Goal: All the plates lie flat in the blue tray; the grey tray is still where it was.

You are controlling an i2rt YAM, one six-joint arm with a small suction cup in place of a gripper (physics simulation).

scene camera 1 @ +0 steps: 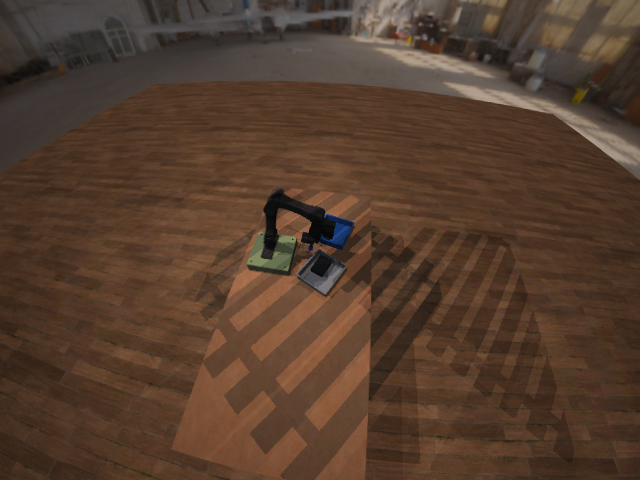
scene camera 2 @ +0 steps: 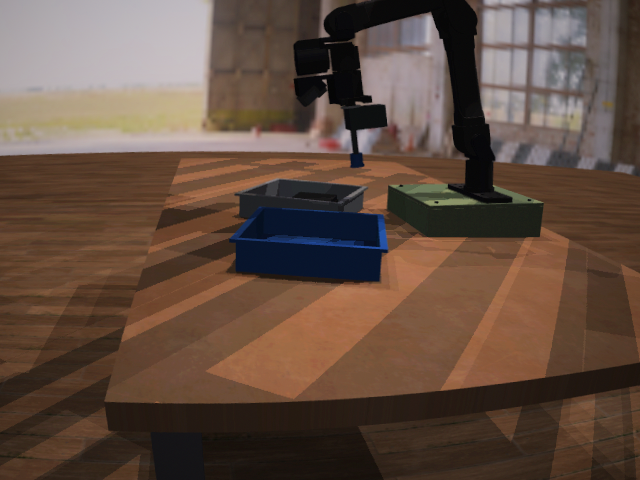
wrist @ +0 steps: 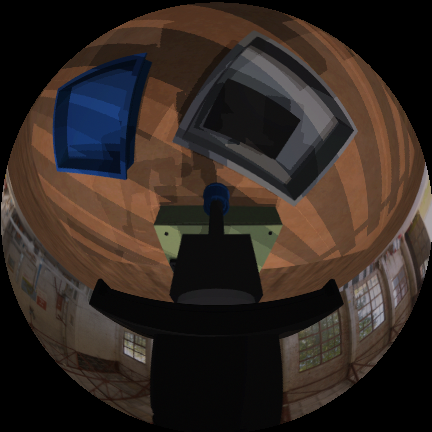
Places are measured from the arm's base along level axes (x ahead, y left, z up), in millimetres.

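Pixels of known places: end effector, tool point: (scene camera 1: 310,248) (scene camera 2: 357,166) (wrist: 215,194); arm's base, origin of the base link: (scene camera 1: 270,246) (scene camera 2: 478,194).
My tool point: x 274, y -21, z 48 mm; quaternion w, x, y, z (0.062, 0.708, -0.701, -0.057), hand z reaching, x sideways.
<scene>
Ahead of a thing's pixels: the offset from my tool point to its middle. Level surfaces: height alone.
Black rectangular plates @(dx +78, dy -53, dz -81 mm) (scene camera 1: 321,265) (scene camera 2: 316,196) (wrist: 252,120) lie as one dark, flat block inside the grey tray @(dx +86, dy -100, dz -91 mm) (scene camera 1: 324,283) (scene camera 2: 249,205) (wrist: 320,159), nearer one side; how many are stacked I cannot tell. The blue tray @(dx +132, dy +244, dz -91 mm) (scene camera 1: 341,235) (scene camera 2: 310,262) (wrist: 95,120) stands apart beside the grey tray; no plate shows in it in the wrist view. My gripper (scene camera 1: 310,248) (scene camera 2: 356,161) (wrist: 216,198), a small blue suction cup on a thin black rod, points down with nothing on it. It hangs above the table, on the green base's side of the grey tray, clear of both trays.
The green base block (scene camera 1: 279,253) (scene camera 2: 480,219) (wrist: 175,240) carries the arm and stands beside the two trays. Both trays have raised walls. The wooden table @(dz -116 mm) (scene camera 1: 330,387) (scene camera 2: 439,310) has a front edge in scene camera 2, beyond the blue tray.
</scene>
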